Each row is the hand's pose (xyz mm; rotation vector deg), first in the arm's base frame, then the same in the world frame.
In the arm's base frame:
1: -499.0 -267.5 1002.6 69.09 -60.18 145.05
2: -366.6 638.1 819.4 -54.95 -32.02 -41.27
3: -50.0 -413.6 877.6 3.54 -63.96 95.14
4: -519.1 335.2 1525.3 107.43 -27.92 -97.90
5: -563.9 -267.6 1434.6 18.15 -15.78 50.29
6: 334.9 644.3 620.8 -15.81 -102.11 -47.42
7: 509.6 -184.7 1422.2 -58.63 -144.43 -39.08
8: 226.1 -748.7 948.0 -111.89 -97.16 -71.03
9: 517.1 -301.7 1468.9 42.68 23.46 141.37
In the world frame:
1: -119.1 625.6 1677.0 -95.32 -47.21 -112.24
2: -896.5 665.6 1162.0 -67.77 -56.16 49.34
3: 174.6 833.7 1346.9 35.04 4.10 167.18
4: -781.6 1039.4 1840.6 47.93 9.52 -42.44
5: -213.9 890.3 2011.3 -9.64 41.23 115.96
6: -656.9 1009.1 565.2 10.81 -82.80 45.69
7: 32.9 1631.3 1270.2 21.98 -138.76 47.46
8: 559.5 1045.7 1325.8 -44.09 -150.78 15.69
9: 136.7 1659.7 1336.1 -26.27 -100.19 -109.43

